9 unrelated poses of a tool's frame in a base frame.
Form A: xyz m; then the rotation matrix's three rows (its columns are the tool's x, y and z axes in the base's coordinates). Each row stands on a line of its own.
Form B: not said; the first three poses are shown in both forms.
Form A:
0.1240 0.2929 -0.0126
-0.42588 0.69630 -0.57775
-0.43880 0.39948 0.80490
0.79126 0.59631 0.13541
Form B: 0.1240 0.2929 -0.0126 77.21 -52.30 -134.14
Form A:
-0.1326 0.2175 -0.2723
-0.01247 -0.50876 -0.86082
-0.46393 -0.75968 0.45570
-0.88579 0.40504 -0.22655
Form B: -0.1326 0.2175 -0.2723 119.22 62.35 -91.54
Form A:
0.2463 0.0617 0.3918
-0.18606 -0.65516 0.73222
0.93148 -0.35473 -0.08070
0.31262 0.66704 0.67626
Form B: 0.2463 0.0617 0.3918 44.61 -18.22 101.30
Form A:
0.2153 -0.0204 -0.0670
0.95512 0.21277 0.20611
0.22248 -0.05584 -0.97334
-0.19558 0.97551 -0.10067
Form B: 0.2153 -0.0204 -0.0670 95.89 11.28 13.11
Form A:
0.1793 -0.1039 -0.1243
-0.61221 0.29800 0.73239
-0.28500 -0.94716 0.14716
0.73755 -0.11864 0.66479
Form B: 0.1793 -0.1039 -0.1243 -10.12 -47.52 -155.04
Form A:
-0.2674 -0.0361 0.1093
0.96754 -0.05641 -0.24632
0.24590 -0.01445 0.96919
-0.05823 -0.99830 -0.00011
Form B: -0.2674 -0.0361 0.1093 -90.01 3.34 14.26
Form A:
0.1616 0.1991 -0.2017
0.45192 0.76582 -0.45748
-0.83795 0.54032 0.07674
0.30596 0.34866 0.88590
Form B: 0.1616 0.1991 -0.2017 21.48 -17.82 -61.66
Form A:
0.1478 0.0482 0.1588
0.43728 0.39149 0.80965
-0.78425 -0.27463 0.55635
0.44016 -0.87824 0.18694
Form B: 0.1478 0.0482 0.1588 -77.98 -26.11 -60.86
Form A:
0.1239 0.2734 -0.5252
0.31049 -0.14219 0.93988
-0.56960 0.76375 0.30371
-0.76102 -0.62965 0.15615
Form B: 0.1239 0.2734 -0.5252 -76.07 49.55 -61.40
